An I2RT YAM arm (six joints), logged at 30 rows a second.
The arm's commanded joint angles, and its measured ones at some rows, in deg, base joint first. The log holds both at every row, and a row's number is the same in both.
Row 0, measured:
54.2 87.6 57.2 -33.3 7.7 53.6
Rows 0 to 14, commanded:
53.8 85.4 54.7 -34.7 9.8 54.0
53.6 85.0 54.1 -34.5 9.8 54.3
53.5 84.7 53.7 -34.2 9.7 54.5
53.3 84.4 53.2 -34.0 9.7 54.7
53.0 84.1 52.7 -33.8 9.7 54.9
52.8 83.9 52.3 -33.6 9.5 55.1
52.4 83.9 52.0 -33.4 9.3 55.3
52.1 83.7 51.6 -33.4 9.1 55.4
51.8 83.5 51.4 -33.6 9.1 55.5
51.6 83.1 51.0 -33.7 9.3 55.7
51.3 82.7 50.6 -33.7 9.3 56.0
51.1 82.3 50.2 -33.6 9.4 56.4
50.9 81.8 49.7 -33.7 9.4 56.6
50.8 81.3 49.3 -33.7 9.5 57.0
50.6 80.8 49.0 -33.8 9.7 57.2
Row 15, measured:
51.0 82.9 50.9 -32.7 8.3 54.2
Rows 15 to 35, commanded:
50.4 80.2 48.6 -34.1 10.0 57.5
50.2 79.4 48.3 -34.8 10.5 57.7
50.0 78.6 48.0 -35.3 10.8 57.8
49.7 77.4 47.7 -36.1 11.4 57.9
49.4 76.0 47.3 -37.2 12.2 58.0
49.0 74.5 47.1 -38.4 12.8 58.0
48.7 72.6 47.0 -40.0 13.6 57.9
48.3 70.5 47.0 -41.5 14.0 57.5
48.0 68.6 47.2 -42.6 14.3 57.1
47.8 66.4 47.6 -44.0 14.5 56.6
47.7 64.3 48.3 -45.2 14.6 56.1
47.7 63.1 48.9 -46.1 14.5 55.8
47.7 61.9 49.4 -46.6 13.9 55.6
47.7 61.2 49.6 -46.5 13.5 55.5
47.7 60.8 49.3 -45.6 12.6 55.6
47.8 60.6 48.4 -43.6 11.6 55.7
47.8 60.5 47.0 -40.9 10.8 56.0
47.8 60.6 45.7 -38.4 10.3 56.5
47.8 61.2 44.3 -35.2 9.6 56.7
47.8 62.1 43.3 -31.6 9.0 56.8
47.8 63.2 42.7 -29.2 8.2 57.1
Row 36, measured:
47.8 61.2 45.7 -36.4 10.4 55.5
